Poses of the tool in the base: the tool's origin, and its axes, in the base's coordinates. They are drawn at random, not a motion.
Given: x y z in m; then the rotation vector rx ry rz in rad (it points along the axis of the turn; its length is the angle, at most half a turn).
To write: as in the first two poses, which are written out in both.
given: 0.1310 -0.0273 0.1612 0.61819 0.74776 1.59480
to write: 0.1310 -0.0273 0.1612 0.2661 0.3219 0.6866 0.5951
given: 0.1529 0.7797 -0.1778 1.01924 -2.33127 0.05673
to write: 0.1529 0.7797 -0.1778 0.3828 -0.8756 0.0213 0.2939
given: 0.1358 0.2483 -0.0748 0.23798 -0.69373 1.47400
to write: 0.1358 0.2483 -0.0748 0.1060 -0.3090 0.6565 0.6799
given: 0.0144 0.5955 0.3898 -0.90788 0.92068 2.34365
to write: 0.0144 0.5955 0.3898 -0.3301 0.3347 0.8520 0.2304
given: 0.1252 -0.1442 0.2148 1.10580 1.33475 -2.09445
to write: 0.1252 -0.1442 0.2148 0.3977 0.4800 -0.7532 0.2099
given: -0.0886 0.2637 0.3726 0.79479 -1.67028 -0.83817
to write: -0.0886 0.2637 0.3726 0.3325 -0.6989 -0.3507 0.5273
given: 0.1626 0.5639 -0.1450 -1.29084 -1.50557 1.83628
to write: 0.1626 0.5639 -0.1450 -0.4661 -0.5437 0.6631 0.2177
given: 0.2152 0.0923 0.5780 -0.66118 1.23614 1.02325
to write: 0.2152 0.0923 0.5780 -0.2906 0.5434 0.4498 0.6465
